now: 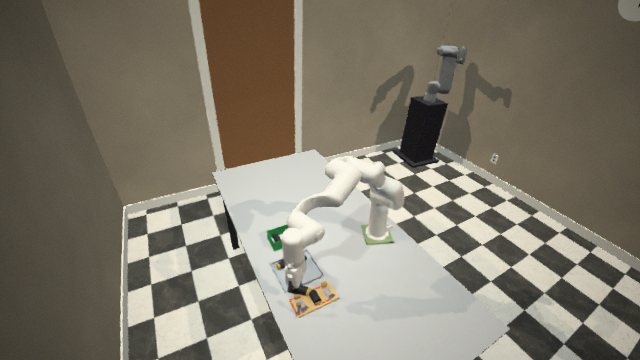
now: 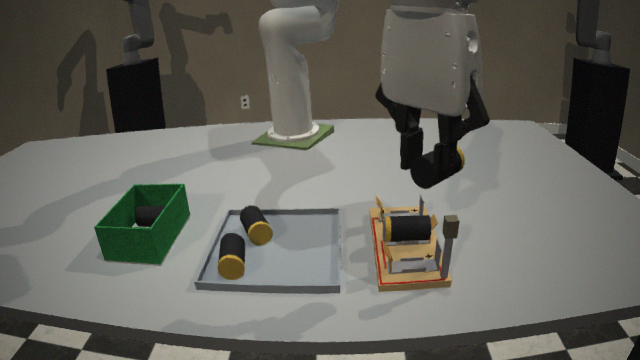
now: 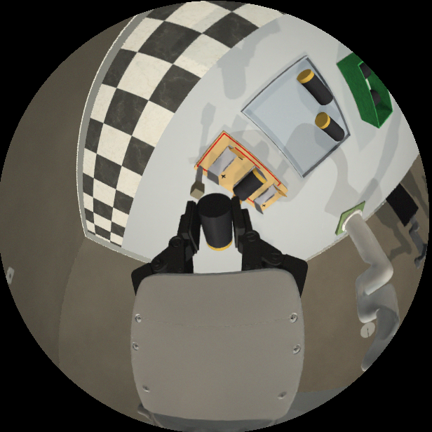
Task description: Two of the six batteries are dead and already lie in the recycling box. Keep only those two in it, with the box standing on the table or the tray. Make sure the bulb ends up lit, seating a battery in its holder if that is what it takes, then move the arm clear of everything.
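Frame: origin at the arm's base, x ahead, y left, z up, level; metres.
Seen in the pictures: gripper, fingertip midpoint: [image 1: 296,288] [image 2: 426,171]; arm's base, origin of the base link: [image 1: 376,232] [image 2: 293,132].
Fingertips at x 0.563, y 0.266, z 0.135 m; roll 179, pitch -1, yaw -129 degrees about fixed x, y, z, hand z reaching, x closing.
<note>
Offsets run from my fingertips to a thing's top centre. "*": to the spot under its first point.
My gripper [image 1: 298,289] [image 2: 426,167] [image 3: 214,208] is shut on a black battery with a gold end, tilted above the rear of the wooden holder board @[* 0.021 m right, 0.051 m back, 0.137 m down] [image 2: 400,254] [image 3: 223,176]. Another battery @[0.012 m right, 0.087 m back, 0.101 m down] [image 1: 314,296] [image 2: 410,228] [image 3: 246,187] lies in the board's middle holder; the holders on either side look empty. A post with a dull cube @[* 0.032 m left, 0.008 m ahead, 0.061 m down] [image 2: 451,226] [image 3: 197,189] stands at the board's front corner, unlit; I cannot tell if it is the bulb. The green box @[0.402 m right, 0.068 m back, 0.087 m down] [image 1: 272,242] [image 2: 132,245] stands on the table, with two dark batteries [image 3: 366,70] [image 3: 375,96] inside.
The shallow grey tray @[0.192 m right, 0.068 m back, 0.135 m down] [image 1: 310,270] [image 2: 300,250] [image 3: 280,125] lies between box and board. It holds a front battery @[0.236 m right, 0.014 m back, 0.110 m down] [image 2: 231,256] [image 3: 316,87] and a rear battery @[0.227 m right, 0.098 m back, 0.110 m down] [image 2: 256,225] [image 3: 330,126]. The arm's base [image 1: 378,227] [image 2: 292,110] stands behind them on a green plate.
</note>
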